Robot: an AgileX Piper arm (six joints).
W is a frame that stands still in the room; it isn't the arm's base.
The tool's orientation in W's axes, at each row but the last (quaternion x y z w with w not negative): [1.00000 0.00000 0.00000 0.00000]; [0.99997 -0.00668 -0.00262 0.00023]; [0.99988 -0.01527 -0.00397 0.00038]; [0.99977 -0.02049 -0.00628 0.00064]
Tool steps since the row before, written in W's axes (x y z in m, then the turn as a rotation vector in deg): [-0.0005 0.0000 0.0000 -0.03 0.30 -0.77]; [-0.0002 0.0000 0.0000 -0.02 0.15 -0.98]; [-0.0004 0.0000 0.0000 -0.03 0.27 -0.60]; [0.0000 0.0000 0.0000 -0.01 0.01 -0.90]
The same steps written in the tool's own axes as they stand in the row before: [-0.0005 0.0000 0.0000 -0.03 -0.30 0.77]; [-0.0002 0.0000 0.0000 -0.02 -0.15 0.98]; [-0.0004 0.0000 0.0000 -0.03 -0.27 0.60]; [0.0000 0.0000 0.0000 0.00 -0.01 0.90]
